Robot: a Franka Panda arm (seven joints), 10 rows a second.
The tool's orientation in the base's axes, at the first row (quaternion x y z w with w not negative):
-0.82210 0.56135 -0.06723 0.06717
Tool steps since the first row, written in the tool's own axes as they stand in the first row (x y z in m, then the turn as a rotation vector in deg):
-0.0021 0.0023 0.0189 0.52 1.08 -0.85
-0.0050 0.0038 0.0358 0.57 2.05 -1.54
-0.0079 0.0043 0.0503 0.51 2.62 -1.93
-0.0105 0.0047 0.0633 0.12 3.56 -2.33
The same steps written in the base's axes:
0.0007 0.0018 -0.0191 -0.96 -0.90 0.65
0.0014 0.0045 -0.0360 -1.95 -1.32 1.15
0.0026 0.0076 -0.0505 -2.57 -1.49 1.43
0.0037 0.0103 -0.0634 -3.64 -1.48 1.63

